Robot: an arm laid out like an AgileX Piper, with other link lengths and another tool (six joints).
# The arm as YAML. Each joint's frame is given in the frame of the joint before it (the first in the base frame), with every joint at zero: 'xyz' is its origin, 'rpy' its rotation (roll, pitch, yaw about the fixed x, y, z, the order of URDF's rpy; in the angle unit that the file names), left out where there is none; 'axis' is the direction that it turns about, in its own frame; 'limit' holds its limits. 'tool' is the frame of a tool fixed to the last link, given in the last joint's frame.
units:
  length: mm
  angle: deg
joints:
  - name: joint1
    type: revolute
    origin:
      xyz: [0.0, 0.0, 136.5]
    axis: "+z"
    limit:
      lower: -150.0
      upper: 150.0
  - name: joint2
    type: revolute
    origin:
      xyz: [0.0, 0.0, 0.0]
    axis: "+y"
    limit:
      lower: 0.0
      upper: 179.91
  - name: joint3
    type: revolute
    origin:
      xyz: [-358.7, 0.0, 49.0]
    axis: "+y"
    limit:
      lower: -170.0
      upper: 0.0
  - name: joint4
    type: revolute
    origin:
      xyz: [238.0, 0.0, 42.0]
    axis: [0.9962, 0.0, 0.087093]
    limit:
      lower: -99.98
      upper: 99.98
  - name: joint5
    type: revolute
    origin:
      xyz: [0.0, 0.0, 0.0]
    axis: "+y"
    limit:
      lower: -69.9
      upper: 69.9
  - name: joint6
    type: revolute
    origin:
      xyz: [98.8, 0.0, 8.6]
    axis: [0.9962, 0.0, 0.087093]
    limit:
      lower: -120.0
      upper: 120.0
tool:
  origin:
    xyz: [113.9, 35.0, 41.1]
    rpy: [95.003, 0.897, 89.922]
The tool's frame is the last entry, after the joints.
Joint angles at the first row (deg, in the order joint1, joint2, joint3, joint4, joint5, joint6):
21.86, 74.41, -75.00, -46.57, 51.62, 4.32
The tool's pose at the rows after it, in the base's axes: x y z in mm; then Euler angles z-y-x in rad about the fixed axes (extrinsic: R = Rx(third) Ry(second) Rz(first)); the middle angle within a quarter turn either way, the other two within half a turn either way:
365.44, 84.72, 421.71, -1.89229, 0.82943, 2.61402
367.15, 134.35, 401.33, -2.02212, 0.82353, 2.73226
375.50, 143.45, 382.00, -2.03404, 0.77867, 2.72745
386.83, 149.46, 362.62, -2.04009, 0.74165, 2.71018
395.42, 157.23, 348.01, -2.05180, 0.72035, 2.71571
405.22, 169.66, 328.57, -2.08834, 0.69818, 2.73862
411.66, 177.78, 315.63, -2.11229, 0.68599, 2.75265
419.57, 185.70, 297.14, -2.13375, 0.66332, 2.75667
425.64, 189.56, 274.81, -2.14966, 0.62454, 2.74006
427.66, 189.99, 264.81, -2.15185, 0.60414, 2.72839
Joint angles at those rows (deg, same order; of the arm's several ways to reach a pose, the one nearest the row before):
26.62, 75.60, -75.00, -46.64, 52.59, 6.07
33.42, 78.93, -75.00, -46.64, 53.26, 9.87
34.13, 81.72, -75.00, -46.64, 54.04, 11.20
34.13, 84.71, -75.00, -47.12, 54.08, 12.29
34.17, 87.02, -75.00, -47.11, 53.33, 13.35
34.18, 89.91, -75.00, -46.49, 51.61, 13.68
34.17, 91.83, -75.00, -46.25, 50.33, 13.93
34.17, 94.44, -75.00, -46.25, 49.28, 14.44
34.18, 97.25, -75.00, -46.25, 49.37, 14.62
34.18, 98.46, -75.00, -46.25, 49.71, 14.81

